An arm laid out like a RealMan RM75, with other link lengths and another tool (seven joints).
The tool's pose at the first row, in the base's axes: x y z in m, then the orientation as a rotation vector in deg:
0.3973, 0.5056, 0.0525, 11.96, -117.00, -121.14
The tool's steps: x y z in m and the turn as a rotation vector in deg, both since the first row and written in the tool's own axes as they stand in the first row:
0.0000, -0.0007, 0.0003, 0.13, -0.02, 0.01
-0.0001, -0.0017, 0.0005, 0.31, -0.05, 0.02
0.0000, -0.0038, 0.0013, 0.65, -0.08, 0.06
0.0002, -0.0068, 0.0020, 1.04, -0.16, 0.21
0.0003, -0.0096, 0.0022, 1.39, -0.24, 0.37
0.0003, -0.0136, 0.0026, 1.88, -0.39, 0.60
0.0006, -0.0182, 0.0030, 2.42, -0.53, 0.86
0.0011, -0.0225, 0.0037, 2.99, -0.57, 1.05
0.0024, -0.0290, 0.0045, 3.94, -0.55, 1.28
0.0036, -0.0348, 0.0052, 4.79, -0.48, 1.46
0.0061, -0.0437, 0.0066, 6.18, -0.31, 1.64
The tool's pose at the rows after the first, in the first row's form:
0.3972, 0.5059, 0.0518, 11.95, -117.15, -121.02
0.3972, 0.5062, 0.0508, 11.93, -117.36, -120.85
0.3968, 0.5070, 0.0488, 11.91, -117.74, -120.51
0.3964, 0.5077, 0.0458, 11.73, -118.16, -120.08
0.3961, 0.5080, 0.0430, 11.53, -118.53, -119.68
0.3958, 0.5085, 0.0390, 11.20, -119.07, -119.14
0.3953, 0.5089, 0.0345, 10.86, -119.65, -118.52
0.3944, 0.5096, 0.0302, 10.70, -120.22, -117.86
0.3927, 0.5103, 0.0238, 10.62, -121.15, -116.76
0.3911, 0.5108, 0.0181, 10.62, -121.95, -115.76
0.3880, 0.5119, 0.0093, 10.80, -123.25, -114.15

